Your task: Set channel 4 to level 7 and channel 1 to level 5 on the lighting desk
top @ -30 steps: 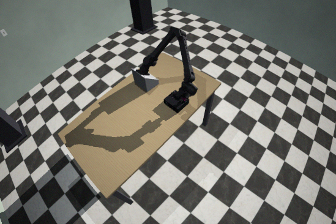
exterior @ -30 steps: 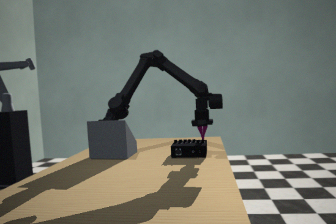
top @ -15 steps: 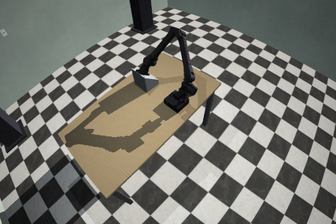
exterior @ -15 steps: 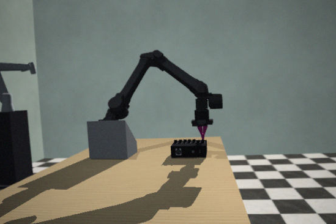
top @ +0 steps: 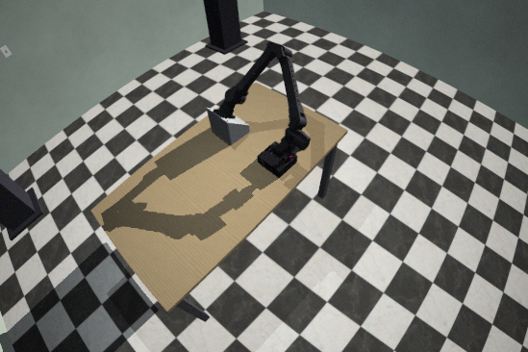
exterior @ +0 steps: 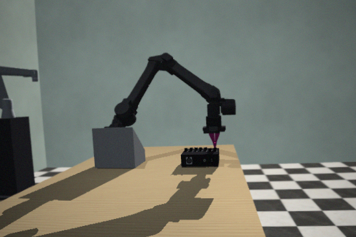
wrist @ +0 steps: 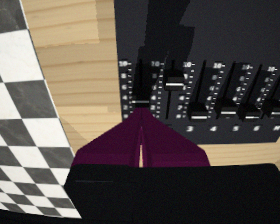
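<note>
Now: the channel 1 fader cap 1 cm to the right of my hand and 1 cm below it. Round my hand: channel 4 fader cap 7 cm behind, 1 cm below; channel 2 fader cap 3 cm to the right, 2 cm behind, 1 cm below; channel 3 fader cap 4 cm behind, 1 cm below.
</note>
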